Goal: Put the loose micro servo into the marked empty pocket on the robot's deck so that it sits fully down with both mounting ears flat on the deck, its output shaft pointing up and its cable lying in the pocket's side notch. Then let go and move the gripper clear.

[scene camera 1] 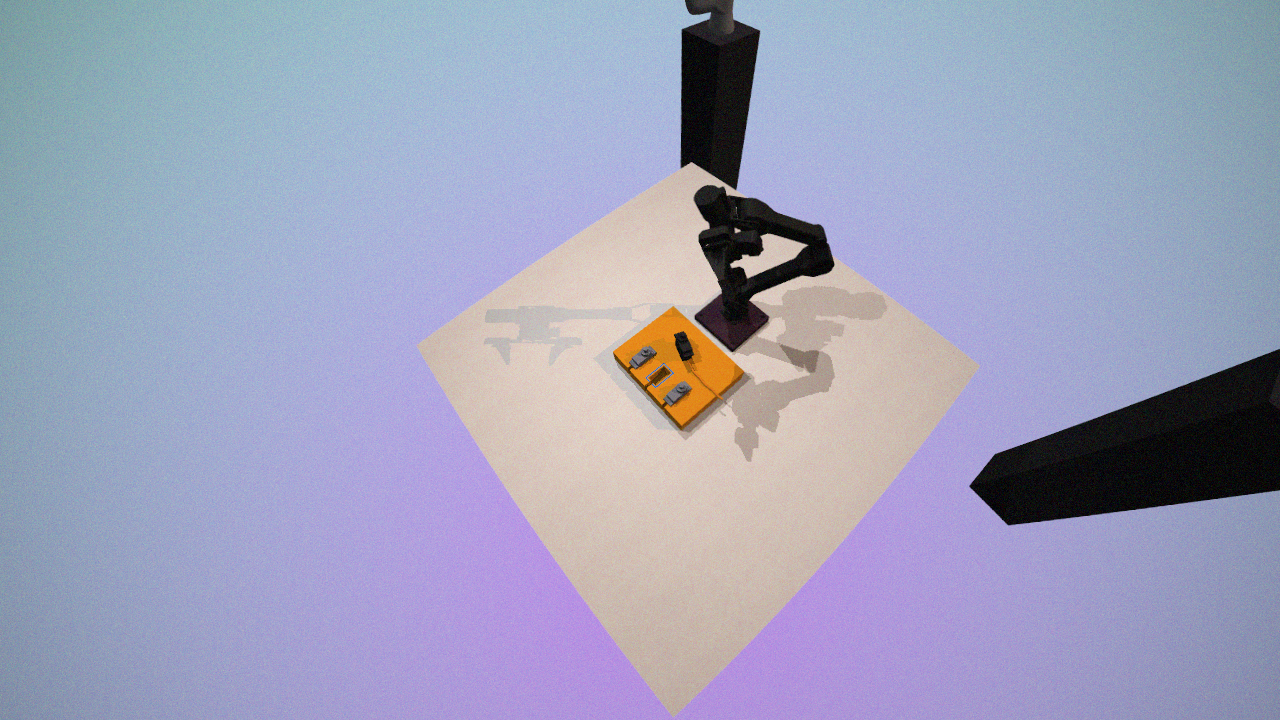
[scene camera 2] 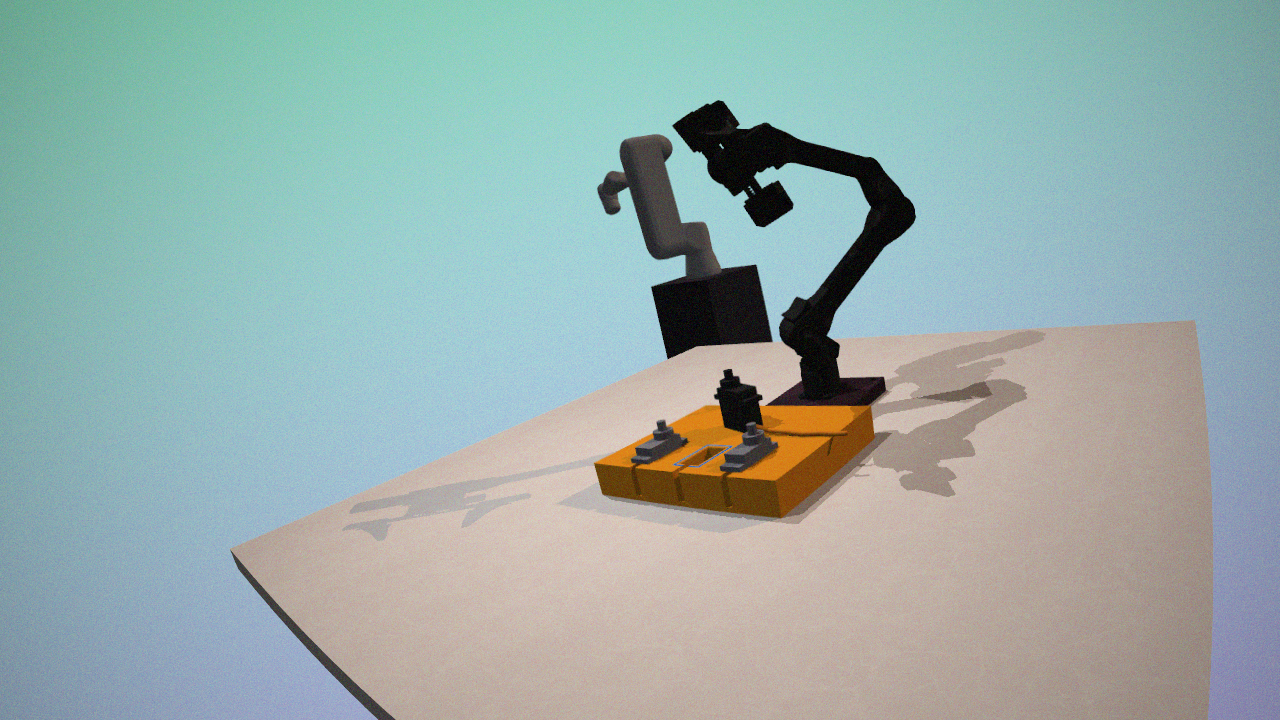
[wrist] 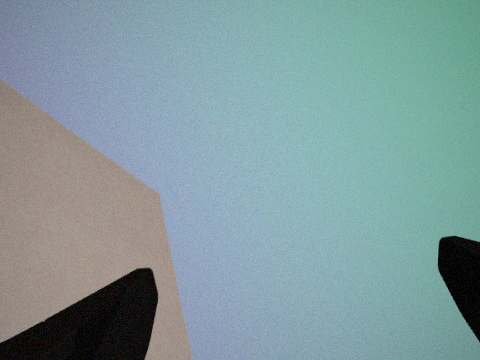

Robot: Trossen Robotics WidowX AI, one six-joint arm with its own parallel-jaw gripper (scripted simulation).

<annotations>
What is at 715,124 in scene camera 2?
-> My gripper.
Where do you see a black micro servo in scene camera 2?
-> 739,404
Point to an orange deck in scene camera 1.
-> At 717,370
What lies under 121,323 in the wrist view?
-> My gripper.
</annotations>
